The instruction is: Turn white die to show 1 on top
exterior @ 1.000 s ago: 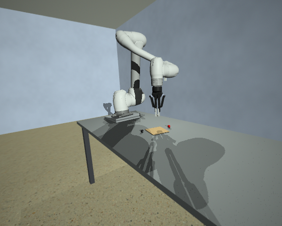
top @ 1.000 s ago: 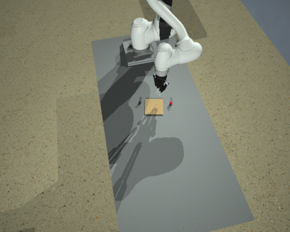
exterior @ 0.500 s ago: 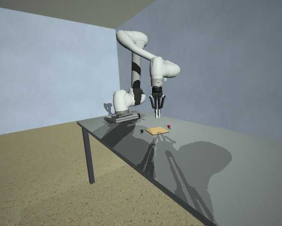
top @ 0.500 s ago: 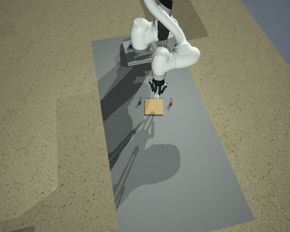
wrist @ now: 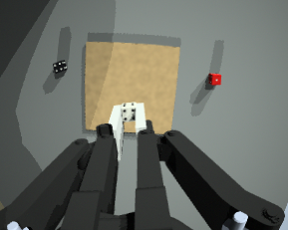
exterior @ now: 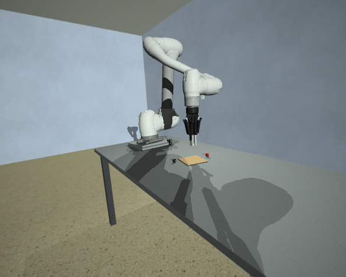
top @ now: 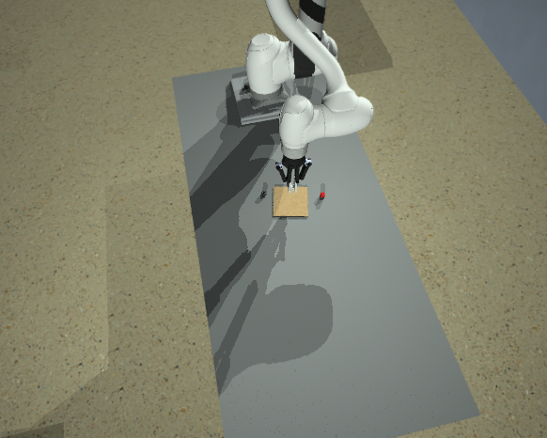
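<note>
My hand is 30 mm above the white die and 10 mm past it. From my hand the other things lie so: black die (120 mm below, 100 mm to the right, 70 mm behind); tan mat (130 mm below, 10 mm behind); red die (130 mm to the left, 120 mm below).
</note>
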